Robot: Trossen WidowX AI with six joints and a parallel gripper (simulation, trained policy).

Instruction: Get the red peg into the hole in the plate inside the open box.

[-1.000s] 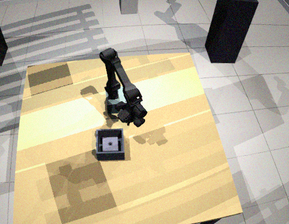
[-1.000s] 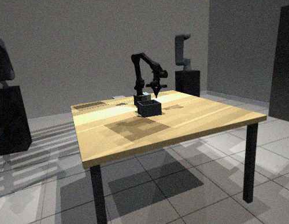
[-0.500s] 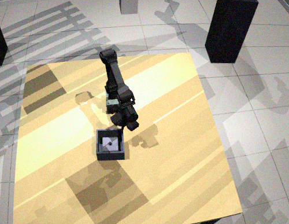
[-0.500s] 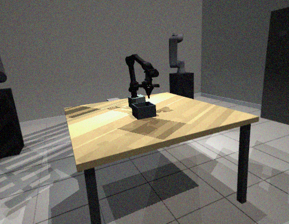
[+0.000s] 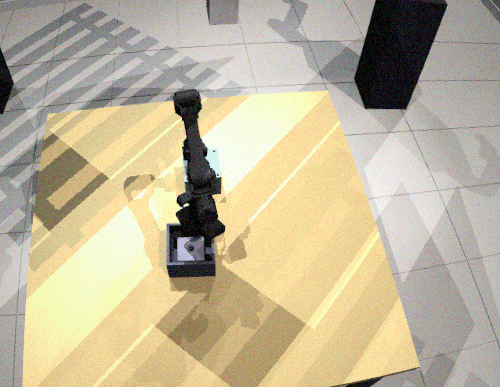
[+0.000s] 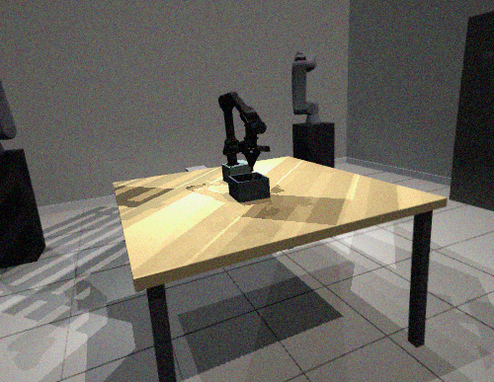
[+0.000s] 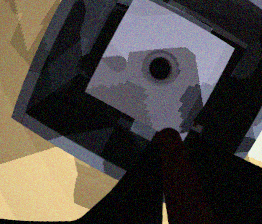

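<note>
Right now my gripper tip is 1 cm to the right of the red peg and 1 cm below it. Round my gripper tip: dark box: 2 cm ahead, 3 cm to the right, 12 cm below; plate: 2 cm ahead, 3 cm to the right, 10 cm below.
</note>
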